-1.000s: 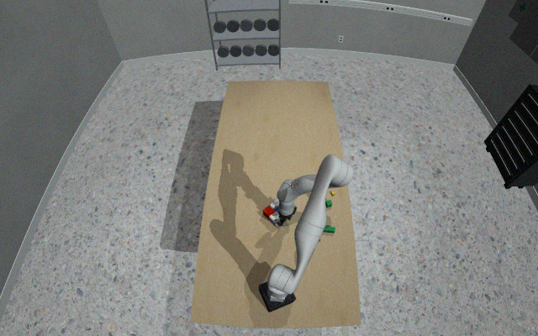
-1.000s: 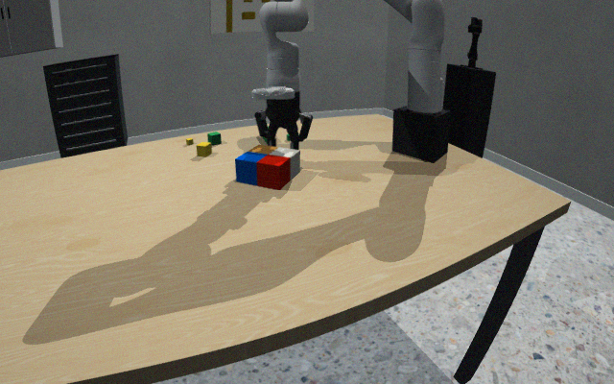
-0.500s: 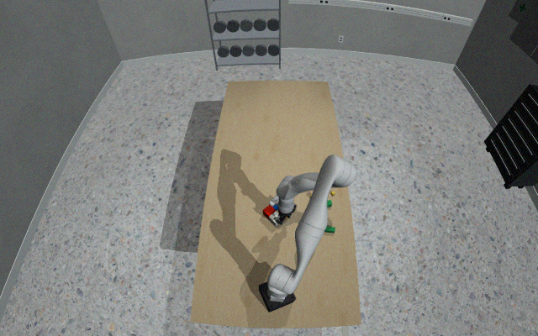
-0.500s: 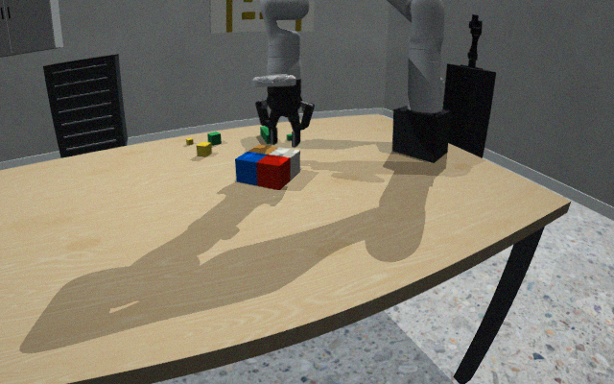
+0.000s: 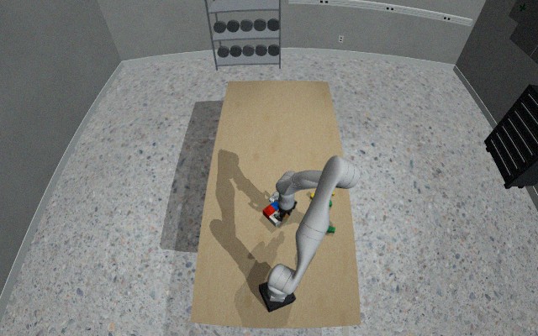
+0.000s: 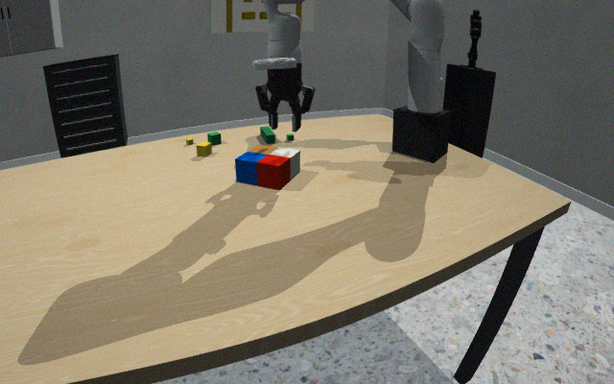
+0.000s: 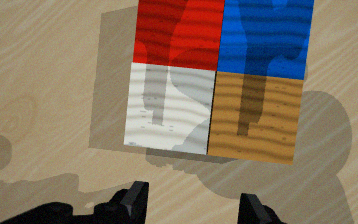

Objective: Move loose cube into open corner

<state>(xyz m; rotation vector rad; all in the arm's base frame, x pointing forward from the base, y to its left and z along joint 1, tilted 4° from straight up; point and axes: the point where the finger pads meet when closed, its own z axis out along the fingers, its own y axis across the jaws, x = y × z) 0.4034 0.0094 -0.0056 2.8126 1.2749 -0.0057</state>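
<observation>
Now: the white cube 10 mm ahead of my hand, 50 mm to the left of it and 80 mm below it. From my hand the other things lie so: blue cube 90 mm ahead, 50 mm to the left, 80 mm below; long green block 10 mm behind, 230 mm to the right, 90 mm below; red cube 50 mm ahead, 90 mm to the left, 80 mm below.
</observation>
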